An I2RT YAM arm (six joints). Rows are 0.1 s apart.
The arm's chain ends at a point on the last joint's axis. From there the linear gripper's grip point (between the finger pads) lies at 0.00 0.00 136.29 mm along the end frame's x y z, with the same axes.
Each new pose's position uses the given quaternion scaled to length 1; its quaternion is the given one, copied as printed.
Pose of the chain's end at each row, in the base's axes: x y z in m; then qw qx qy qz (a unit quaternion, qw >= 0):
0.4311, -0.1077, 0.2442, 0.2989, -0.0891, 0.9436, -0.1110
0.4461, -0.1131, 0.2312, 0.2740, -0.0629, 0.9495, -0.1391
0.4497, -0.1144, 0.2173, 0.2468, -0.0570, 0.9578, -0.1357
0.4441, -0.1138, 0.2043, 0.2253, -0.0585, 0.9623, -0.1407
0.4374, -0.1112, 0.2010, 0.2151, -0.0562, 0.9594, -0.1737
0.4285, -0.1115, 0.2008, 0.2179, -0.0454, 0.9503, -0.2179
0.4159, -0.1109, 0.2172, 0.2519, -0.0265, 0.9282, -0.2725
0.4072, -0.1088, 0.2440, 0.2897, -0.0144, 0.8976, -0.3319
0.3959, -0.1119, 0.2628, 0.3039, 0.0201, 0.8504, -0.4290
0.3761, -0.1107, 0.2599, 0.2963, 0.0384, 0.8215, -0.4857
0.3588, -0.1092, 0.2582, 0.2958, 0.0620, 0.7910, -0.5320
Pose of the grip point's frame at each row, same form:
0.5107, -0.1290, 0.1356, 0.2989, -0.0891, 0.9436, -0.1110
0.5194, -0.1444, 0.1207, 0.2740, -0.0629, 0.9495, -0.1391
0.5162, -0.1460, 0.1026, 0.2468, -0.0570, 0.9578, -0.1357
0.5054, -0.1471, 0.0872, 0.2253, -0.0585, 0.9623, -0.1407
0.4963, -0.1533, 0.0855, 0.2151, -0.0562, 0.9594, -0.1737
0.4876, -0.1652, 0.0904, 0.2179, -0.0454, 0.9503, -0.2179
0.4816, -0.1780, 0.1184, 0.2519, -0.0265, 0.9282, -0.2725
0.4794, -0.1889, 0.1606, 0.2897, -0.0144, 0.8976, -0.3319
0.4640, -0.2130, 0.2019, 0.3039, 0.0201, 0.8504, -0.4290
0.4374, -0.2226, 0.2118, 0.2963, 0.0384, 0.8215, -0.4857
0.4136, -0.2289, 0.2229, 0.2958, 0.0620, 0.7910, -0.5320

